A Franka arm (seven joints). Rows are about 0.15 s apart.
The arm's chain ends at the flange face. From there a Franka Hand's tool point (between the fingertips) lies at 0.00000 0.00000 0.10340 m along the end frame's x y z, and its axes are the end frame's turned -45 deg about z.
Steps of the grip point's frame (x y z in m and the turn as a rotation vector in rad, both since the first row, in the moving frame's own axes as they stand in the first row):
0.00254, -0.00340, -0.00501, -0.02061, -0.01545, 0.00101
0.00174, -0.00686, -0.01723, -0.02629, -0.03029, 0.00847
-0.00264, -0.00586, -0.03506, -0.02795, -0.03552, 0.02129
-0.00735, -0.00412, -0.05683, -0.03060, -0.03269, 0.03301
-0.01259, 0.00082, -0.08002, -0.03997, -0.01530, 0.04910
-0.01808, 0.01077, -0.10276, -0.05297, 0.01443, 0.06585
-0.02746, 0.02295, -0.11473, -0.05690, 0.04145, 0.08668
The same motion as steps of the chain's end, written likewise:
-0.00098, -0.00684, -0.00498, -0.02550, 0.00365, 0.00101
-0.00331, -0.01022, -0.01715, -0.04001, -0.00283, 0.00847
-0.00541, -0.00691, -0.03495, -0.04488, -0.00535, 0.02129
-0.00788, -0.00234, -0.05673, -0.04475, -0.00148, 0.03301
-0.01003, 0.00540, -0.07993, -0.03908, 0.01744, 0.04910
-0.01000, 0.01742, -0.10260, -0.02725, 0.04766, 0.06585
-0.01032, 0.03421, -0.11447, -0.01092, 0.06954, 0.08668

